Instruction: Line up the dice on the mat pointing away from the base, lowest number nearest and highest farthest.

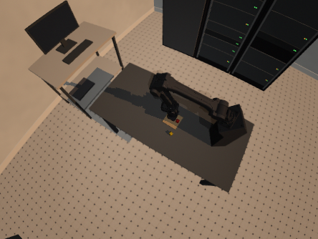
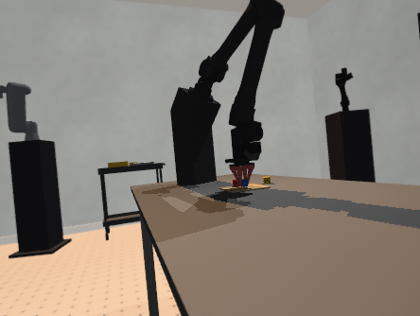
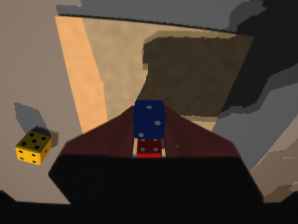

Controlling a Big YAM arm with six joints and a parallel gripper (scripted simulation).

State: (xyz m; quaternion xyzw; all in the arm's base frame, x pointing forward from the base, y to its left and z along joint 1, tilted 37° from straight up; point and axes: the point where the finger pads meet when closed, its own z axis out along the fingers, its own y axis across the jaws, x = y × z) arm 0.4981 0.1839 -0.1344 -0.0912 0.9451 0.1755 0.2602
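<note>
Now: the blue die right at my hand. Round my hand: tan mat 20 mm below; then yellow die 110 mm to the left, 90 mm behind, 10 mm below; then red die 50 mm behind, 20 mm to the right.
</note>
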